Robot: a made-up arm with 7 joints.
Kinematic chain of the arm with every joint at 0, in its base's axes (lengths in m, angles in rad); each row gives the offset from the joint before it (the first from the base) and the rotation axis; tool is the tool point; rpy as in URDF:
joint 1: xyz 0 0 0.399 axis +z
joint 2: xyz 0 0 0 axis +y
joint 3: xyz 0 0 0.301 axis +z
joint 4: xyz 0.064 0 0 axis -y
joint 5: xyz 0.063 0 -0.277 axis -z
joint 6: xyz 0 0 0 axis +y
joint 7: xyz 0.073 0 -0.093 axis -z
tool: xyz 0 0 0 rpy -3.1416 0 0
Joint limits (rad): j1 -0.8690..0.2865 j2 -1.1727..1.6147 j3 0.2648..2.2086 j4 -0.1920..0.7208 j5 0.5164..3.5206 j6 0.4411..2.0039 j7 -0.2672..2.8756
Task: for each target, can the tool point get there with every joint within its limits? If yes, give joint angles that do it. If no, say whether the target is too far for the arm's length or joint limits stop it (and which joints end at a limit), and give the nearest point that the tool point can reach.
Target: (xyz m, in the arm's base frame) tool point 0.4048 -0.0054 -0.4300
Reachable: no: too far | nearest point 0.1956 -0.0026 0.0030 | short by 0.481 m
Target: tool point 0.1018 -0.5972 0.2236
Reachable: no: joint limits stop it (at a limit: joint 1, joint 3, joint 4, joint 5, joint 6) | nearest point 0.3110 -0.2725 0.2616 | short by 0.388 m
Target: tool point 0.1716 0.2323 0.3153
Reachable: yes | joints 0.1447 0.3840 0.5878 0.2934 2.5483 1.4949 1.3757
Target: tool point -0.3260 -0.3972 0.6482
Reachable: no: joint limits stop it (at a limit: joint 1, joint 3, joint 4, joint 6) | nearest point -0.1059 -0.0462 0.4662 | short by 0.453 m
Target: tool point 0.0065 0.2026 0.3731
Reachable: yes | joints -0.3880 1.1501 1.4719 0.0097 2.7491 1.2244 2.1693
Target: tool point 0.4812 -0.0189 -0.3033
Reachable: no: too far | nearest point 0.2496 -0.0098 0.0348 | short by 0.410 m
